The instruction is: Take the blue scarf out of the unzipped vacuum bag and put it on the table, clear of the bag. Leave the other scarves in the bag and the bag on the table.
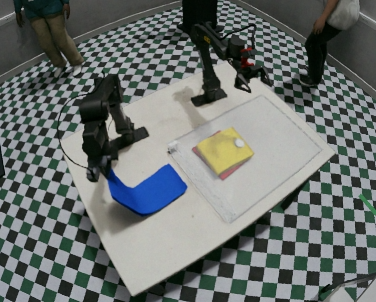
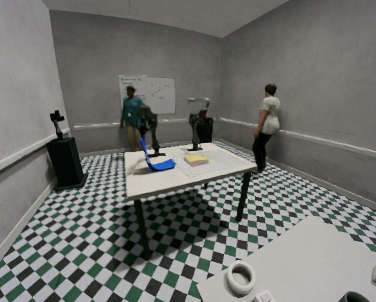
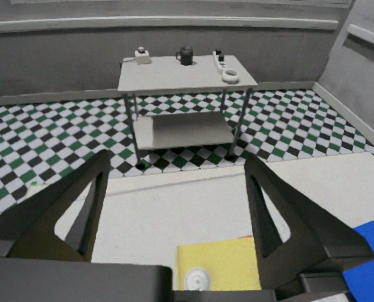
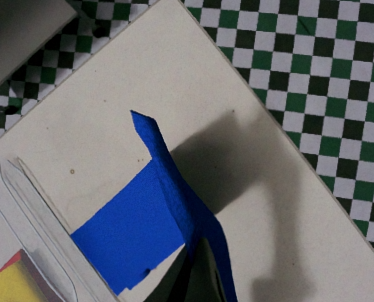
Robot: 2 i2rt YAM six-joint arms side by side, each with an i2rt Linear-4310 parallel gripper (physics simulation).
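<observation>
The blue scarf [image 1: 150, 192] [image 2: 161, 166] [image 3: 364, 285] [image 4: 130, 225] rises at one end to my right gripper [image 1: 106, 169] [image 4: 200, 246], which is shut on it above the table. Its other end lies low, right beside the bag's mouth edge; whether they touch I cannot tell. The clear vacuum bag [image 1: 280, 135] [image 2: 225, 162] [image 4: 50, 235] lies flat on the table [image 1: 145, 265]. Inside it, a folded yellow scarf [image 1: 220, 150] [image 2: 196, 158] [image 3: 220, 257] [image 4: 20, 282] lies on a red scarf [image 1: 232, 171]. My left gripper [image 1: 257, 86] [image 3: 177, 156] is open and empty, above the table's back edge.
A white round valve [image 1: 239, 143] [image 3: 197, 279] sits on the bag above the yellow scarf. A separate side table [image 3: 175, 75] holds a dark mug [image 3: 186, 55] and a white ring [image 3: 230, 76]. Two people stand beyond the work table, one in teal [image 2: 132, 107], one in white [image 2: 270, 117].
</observation>
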